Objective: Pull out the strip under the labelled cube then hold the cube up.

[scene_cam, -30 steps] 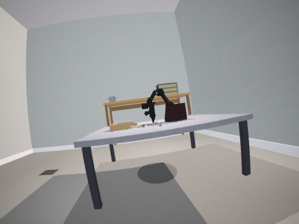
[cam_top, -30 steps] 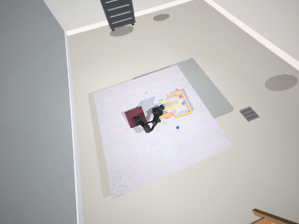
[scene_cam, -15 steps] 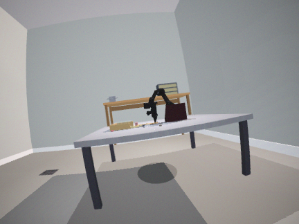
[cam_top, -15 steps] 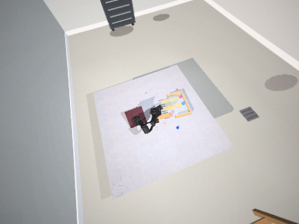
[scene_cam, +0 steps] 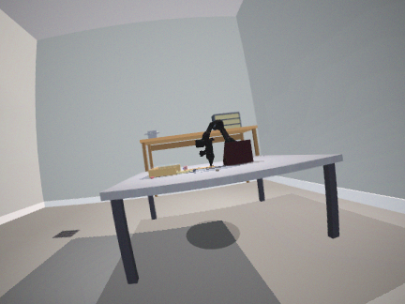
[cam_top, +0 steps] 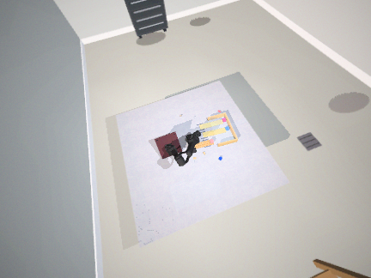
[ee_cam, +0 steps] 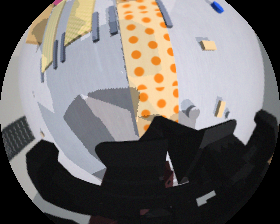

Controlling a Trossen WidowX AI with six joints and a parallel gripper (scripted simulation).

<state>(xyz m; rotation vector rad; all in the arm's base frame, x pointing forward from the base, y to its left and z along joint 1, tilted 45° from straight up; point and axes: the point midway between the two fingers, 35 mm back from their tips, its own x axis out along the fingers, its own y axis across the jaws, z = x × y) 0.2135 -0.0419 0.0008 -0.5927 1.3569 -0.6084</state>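
My gripper tip is 90 mm short of the orange dotted strip. From my gripper tip the other things lie so: blue piece: 220 mm ahead, 190 mm to the right; pale cube marked k: 200 mm ahead, 10 mm to the right, 20 mm above.
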